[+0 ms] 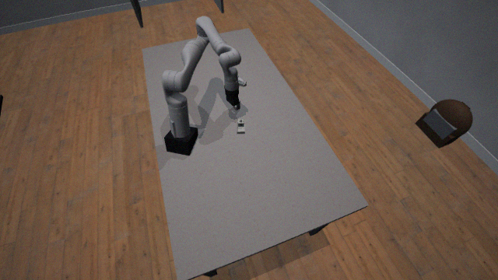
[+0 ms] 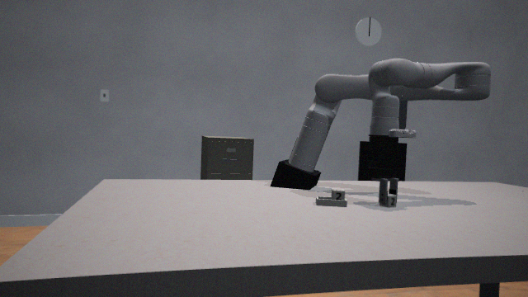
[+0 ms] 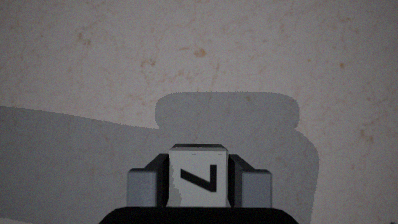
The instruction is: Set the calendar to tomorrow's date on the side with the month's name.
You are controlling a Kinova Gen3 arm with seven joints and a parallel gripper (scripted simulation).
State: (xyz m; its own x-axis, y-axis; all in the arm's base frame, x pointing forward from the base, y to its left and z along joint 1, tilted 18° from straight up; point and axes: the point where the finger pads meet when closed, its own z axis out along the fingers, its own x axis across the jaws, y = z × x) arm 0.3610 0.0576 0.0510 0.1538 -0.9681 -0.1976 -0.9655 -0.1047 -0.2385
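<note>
Right now my hand is 150 mm to the left of the calendar tray, 50 mm past it and 20 mm above it. Also, from my hand: digit cube (10 mm below).
</note>
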